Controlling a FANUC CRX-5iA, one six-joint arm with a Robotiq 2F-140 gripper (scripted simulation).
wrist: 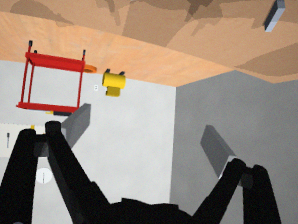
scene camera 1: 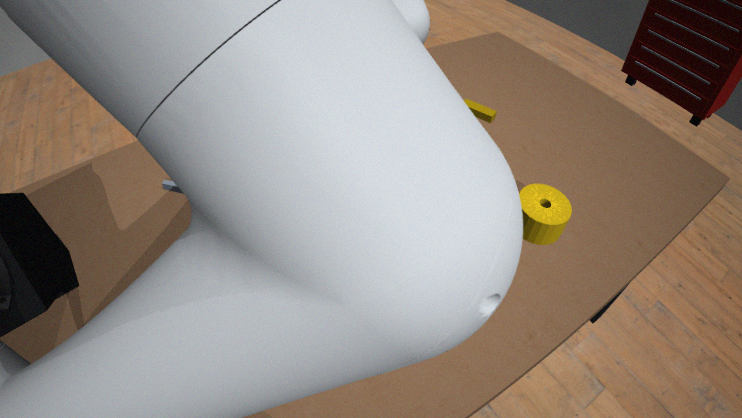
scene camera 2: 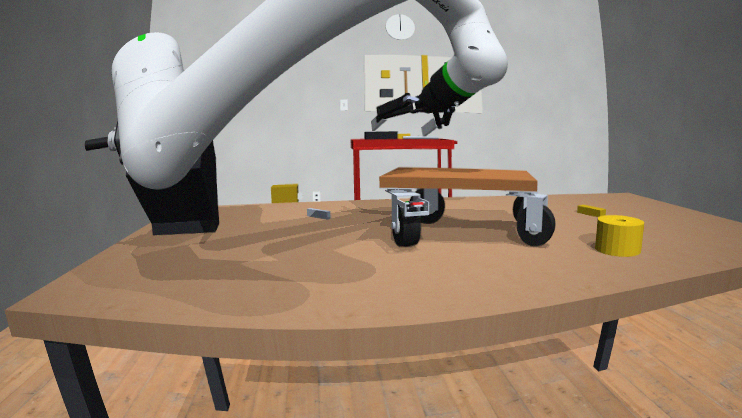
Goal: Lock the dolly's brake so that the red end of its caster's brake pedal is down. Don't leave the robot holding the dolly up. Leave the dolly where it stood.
my gripper: wrist; scene camera 2
same spot on my gripper: (wrist: pixel 78 192) = (scene camera 2: pixel 437 115)
